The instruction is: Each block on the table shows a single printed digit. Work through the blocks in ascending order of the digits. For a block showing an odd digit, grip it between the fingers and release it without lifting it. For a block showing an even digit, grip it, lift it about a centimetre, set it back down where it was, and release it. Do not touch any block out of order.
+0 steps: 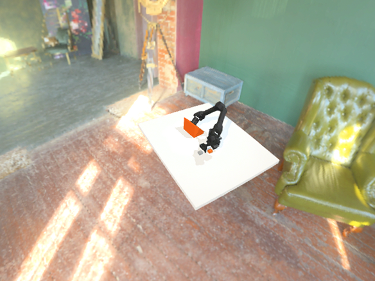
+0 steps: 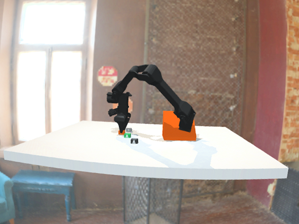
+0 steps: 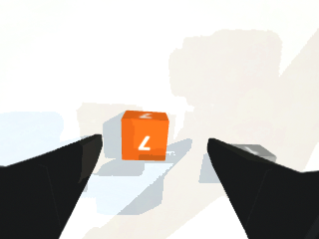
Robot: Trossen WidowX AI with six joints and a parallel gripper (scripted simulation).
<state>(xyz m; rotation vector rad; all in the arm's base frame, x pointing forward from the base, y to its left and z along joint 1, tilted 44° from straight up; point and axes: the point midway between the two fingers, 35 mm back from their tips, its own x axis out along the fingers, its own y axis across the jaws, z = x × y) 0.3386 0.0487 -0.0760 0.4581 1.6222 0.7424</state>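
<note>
Now: the green block 80 mm to the left of my gripper tip and 50 mm behind it. Round my gripper tip: grey block: 80 mm to the right, 10 mm behind; then black block: 180 mm to the left, 120 mm behind; then orange block: 10 mm to the left.
</note>
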